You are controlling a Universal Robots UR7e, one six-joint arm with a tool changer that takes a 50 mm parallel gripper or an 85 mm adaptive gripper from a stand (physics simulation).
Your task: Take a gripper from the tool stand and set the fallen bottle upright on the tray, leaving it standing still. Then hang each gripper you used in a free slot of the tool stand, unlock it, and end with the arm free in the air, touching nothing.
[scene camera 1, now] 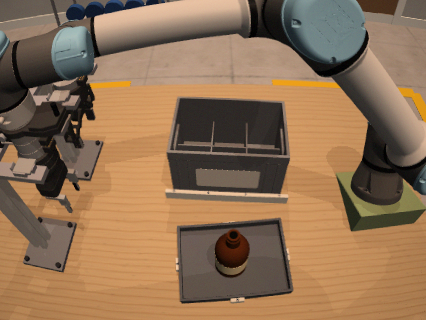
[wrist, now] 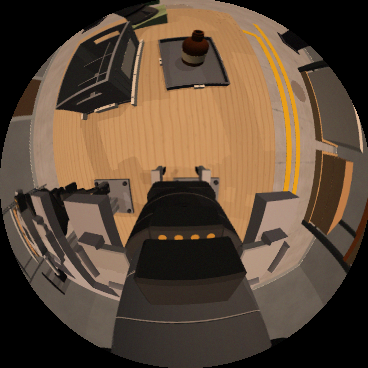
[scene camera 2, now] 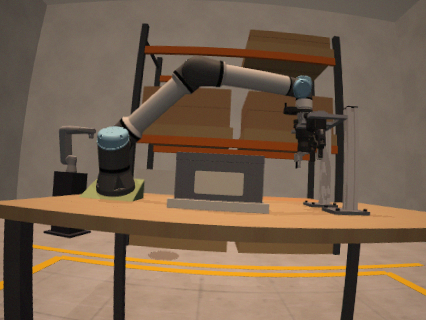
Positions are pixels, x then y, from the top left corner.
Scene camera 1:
brown bottle: 232,249
black gripper: 78,86
pale rail: 178,194
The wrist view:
brown bottle: 194,48
tool stand: 91,215
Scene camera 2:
black gripper: 317,127
tool stand: 350,113
